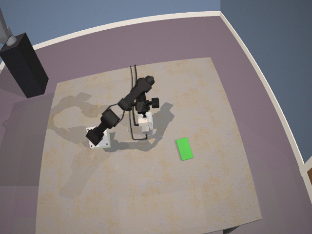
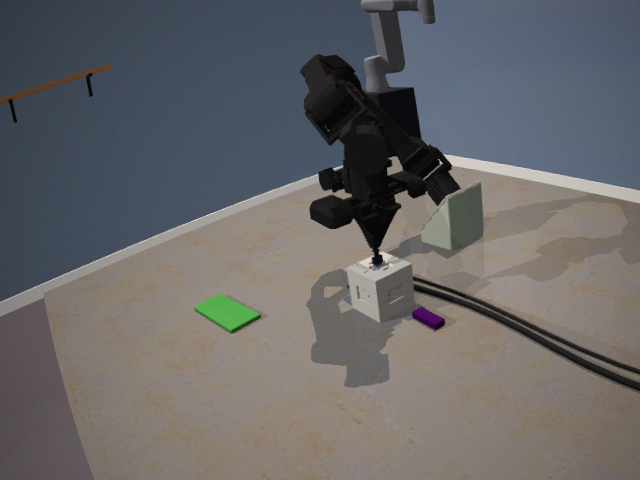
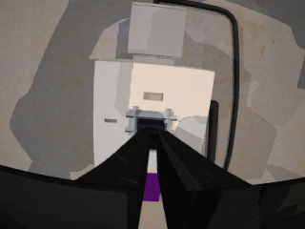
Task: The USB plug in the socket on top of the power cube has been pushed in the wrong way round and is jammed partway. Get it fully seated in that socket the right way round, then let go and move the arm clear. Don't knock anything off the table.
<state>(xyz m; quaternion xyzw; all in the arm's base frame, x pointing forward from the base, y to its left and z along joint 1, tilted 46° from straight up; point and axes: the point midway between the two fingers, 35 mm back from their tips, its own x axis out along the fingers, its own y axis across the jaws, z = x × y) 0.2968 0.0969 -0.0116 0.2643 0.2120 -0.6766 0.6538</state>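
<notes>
Right now my gripper tip is 2 cm above the usb plug. The rest, counted from my gripper tip: purple block (1 cm behind, 10 cm to the left, 10 cm below); then socket (4 cm below); then flat green pad (20 cm ahead, 21 cm to the right, 10 cm below).
</notes>
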